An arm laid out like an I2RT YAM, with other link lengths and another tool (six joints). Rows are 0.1 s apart.
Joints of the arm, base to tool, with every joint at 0 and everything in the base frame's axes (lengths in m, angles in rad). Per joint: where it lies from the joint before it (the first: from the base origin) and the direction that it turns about. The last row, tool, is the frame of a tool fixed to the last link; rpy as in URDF.
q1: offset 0 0 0.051 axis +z
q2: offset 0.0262 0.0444 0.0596 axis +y
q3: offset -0.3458 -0.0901 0 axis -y
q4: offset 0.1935 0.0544 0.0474 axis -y
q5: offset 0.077 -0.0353 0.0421 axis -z
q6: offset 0.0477 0 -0.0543 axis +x
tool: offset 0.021 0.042 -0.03 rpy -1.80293 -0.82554 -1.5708
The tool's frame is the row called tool.
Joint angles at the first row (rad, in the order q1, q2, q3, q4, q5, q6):
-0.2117 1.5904 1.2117 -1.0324 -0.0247 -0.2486
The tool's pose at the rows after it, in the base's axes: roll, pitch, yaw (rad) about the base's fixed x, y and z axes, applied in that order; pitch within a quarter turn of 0, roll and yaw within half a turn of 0; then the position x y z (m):
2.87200 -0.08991 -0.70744 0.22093 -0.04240 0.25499
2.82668 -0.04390 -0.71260 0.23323 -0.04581 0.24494
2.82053 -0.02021 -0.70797 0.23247 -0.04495 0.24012
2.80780 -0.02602 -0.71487 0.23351 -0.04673 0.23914
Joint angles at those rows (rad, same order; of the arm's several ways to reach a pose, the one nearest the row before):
-0.1979 1.7083 1.2286 -1.0309 0.0765 -0.2363
-0.1979 1.7790 1.2563 -1.0507 0.0936 -0.2286
-0.1963 1.7917 1.2410 -1.0462 0.0874 -0.2316
-0.1994 1.7963 1.2440 -1.0461 0.1012 -0.2271

